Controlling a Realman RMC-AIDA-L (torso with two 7-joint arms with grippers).
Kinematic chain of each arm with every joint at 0, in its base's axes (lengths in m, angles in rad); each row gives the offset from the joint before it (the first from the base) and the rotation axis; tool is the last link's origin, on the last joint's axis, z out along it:
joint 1: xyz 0 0 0.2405 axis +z
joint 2: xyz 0 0 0 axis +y
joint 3: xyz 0 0 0.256 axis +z
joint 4: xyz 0 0 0 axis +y
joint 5: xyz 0 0 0.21 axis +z
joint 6: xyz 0 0 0 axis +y
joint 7: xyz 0 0 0.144 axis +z
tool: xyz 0 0 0
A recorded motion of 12 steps. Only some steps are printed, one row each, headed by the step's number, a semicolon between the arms.
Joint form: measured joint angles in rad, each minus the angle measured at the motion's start. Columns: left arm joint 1, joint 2, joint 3, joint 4, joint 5, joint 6, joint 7; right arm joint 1, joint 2, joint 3, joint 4, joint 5, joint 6, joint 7.
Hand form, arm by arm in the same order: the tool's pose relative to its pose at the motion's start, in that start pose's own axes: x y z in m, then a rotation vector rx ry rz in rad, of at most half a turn. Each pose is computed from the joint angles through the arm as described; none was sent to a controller.
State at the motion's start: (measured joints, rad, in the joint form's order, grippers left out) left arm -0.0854 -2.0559 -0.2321 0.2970 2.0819 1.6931 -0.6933; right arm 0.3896 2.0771 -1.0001 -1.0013 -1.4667 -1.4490 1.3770
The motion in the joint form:
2: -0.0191 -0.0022 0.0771 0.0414 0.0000 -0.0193 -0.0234; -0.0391 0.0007 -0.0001 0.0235 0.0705 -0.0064 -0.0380
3: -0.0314 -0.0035 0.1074 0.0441 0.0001 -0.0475 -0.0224; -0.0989 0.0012 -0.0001 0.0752 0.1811 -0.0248 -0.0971
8: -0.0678 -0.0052 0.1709 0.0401 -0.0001 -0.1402 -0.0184; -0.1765 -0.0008 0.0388 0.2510 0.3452 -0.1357 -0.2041
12: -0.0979 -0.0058 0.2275 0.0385 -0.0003 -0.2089 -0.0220; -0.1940 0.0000 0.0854 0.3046 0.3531 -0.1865 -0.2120
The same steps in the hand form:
2: -0.0006 -0.0001 0.0083 -0.0624 -0.0532 0.0197; 0.0050 0.0023 -0.0124 0.0383 -0.0528 0.0181
3: -0.0033 0.0004 0.0148 -0.0802 -0.0805 0.0290; 0.0151 0.0072 -0.0333 0.1035 -0.1339 0.0542
8: -0.0112 -0.0002 0.0331 -0.1044 -0.1523 0.0533; 0.0402 0.0236 -0.0741 0.2092 -0.2848 0.1402
12: -0.0164 0.0001 0.0477 -0.1310 -0.2079 0.0745; 0.0474 0.0298 -0.0887 0.2402 -0.3209 0.1724

